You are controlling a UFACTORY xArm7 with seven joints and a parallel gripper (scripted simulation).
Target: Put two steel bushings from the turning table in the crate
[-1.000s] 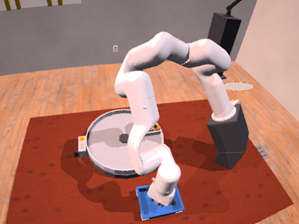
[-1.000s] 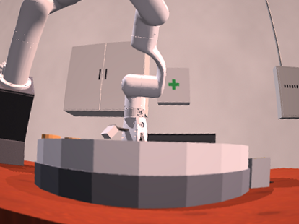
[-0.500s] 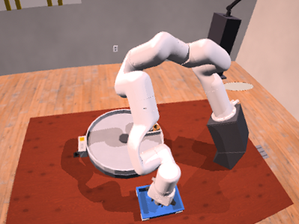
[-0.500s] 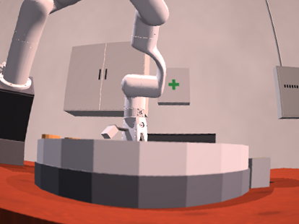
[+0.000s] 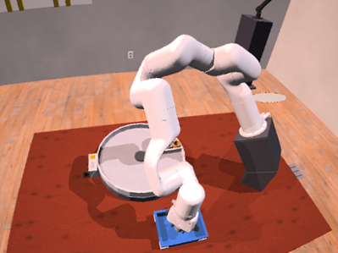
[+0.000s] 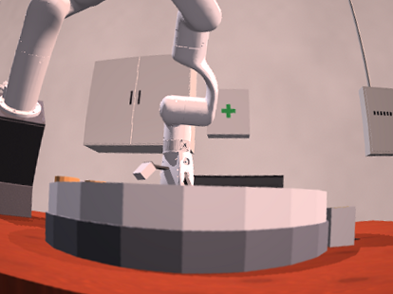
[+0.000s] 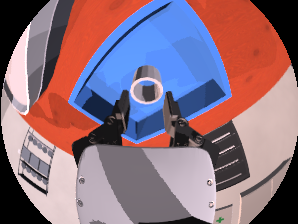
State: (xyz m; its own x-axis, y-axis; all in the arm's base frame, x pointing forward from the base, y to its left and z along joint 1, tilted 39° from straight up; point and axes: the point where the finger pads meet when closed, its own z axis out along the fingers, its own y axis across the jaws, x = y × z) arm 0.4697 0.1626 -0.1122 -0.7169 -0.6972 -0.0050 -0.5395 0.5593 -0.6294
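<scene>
The blue crate is 1 cm behind my hand, 1 cm to the right of it and 4 cm below it. From my hand the other things lie so: round grey turning table (4 cm ahead, 38 cm to the right, 1 cm below).
</scene>
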